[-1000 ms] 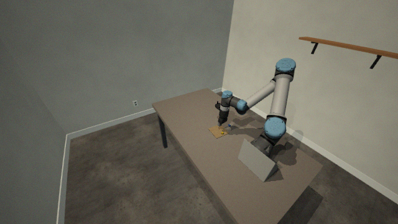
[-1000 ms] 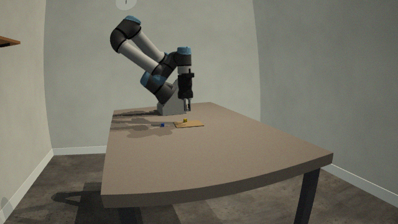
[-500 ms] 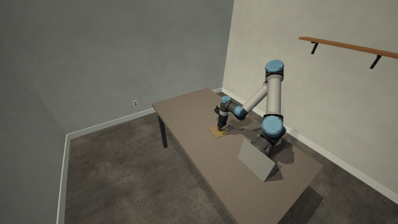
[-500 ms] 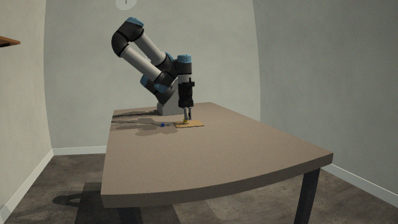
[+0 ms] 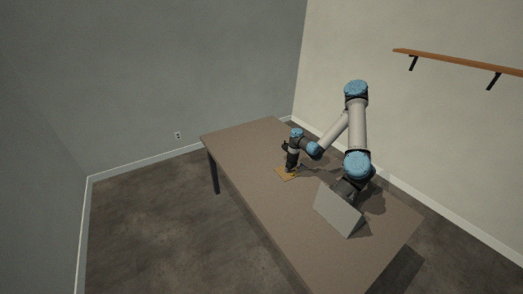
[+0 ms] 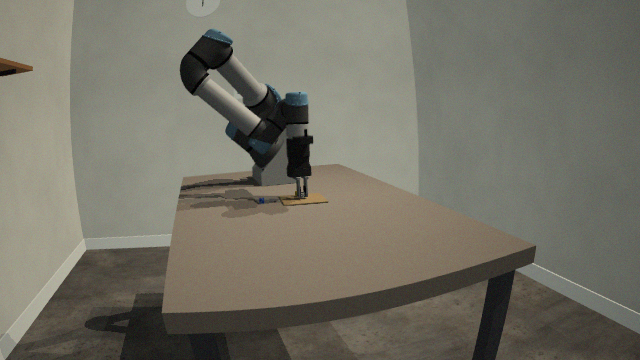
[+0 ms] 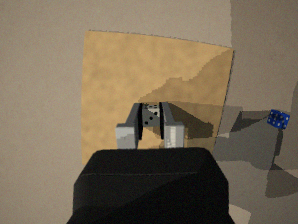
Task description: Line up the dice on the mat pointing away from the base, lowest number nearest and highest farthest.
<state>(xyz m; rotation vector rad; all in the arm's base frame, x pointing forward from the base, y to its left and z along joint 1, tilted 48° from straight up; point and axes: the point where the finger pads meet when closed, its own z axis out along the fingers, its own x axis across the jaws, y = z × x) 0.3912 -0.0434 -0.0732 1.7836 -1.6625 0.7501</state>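
Right now my hand is 1 cm above the white die. Also, from my hand: yellow die 5 cm behind, 2 cm below; tan mat 3 cm below; blue die 14 cm to the right, 2 cm below.
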